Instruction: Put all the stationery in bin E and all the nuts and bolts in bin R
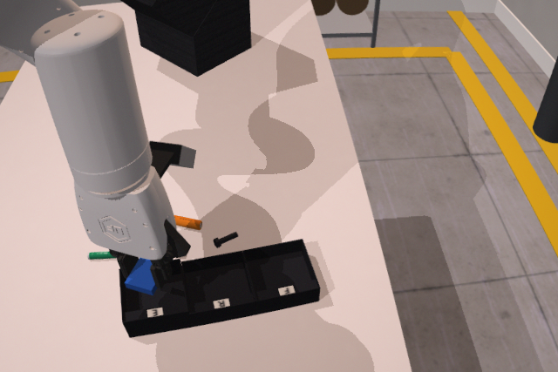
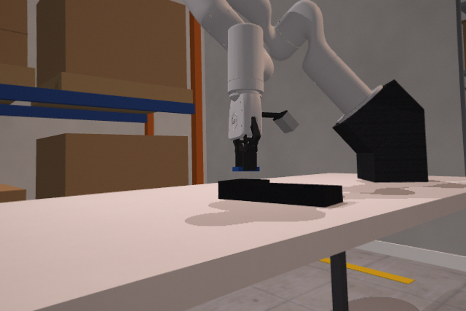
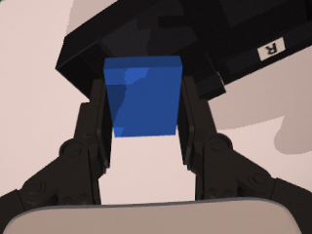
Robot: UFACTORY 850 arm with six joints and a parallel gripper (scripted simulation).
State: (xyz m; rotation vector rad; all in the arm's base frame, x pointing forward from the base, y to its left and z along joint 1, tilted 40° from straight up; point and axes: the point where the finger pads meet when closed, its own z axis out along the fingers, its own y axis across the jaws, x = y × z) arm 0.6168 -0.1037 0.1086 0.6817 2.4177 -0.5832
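Right now the blue block is 20 mm below my hand. Also, from my hand: green battery: 100 mm behind, 80 mm below, 60 mm to the right; black three-compartment tray: 80 mm to the left, 60 mm below, 20 mm ahead; eraser: 80 mm behind, 70 mm below, 30 mm to the left.
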